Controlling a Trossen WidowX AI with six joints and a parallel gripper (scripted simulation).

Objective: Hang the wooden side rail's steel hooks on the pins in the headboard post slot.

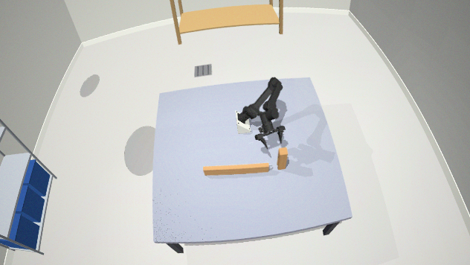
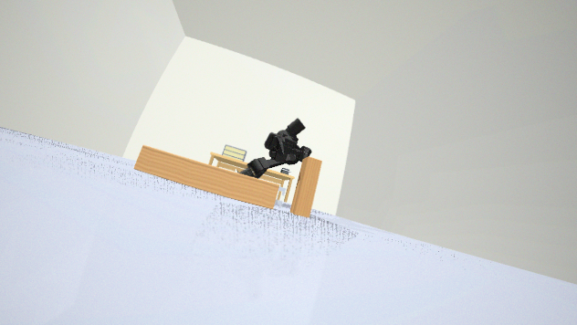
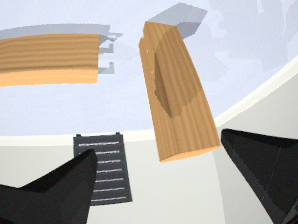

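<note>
My gripper tip is 4 cm short of the headboard post, 5 cm to the right of it and 9 cm above it.
</note>
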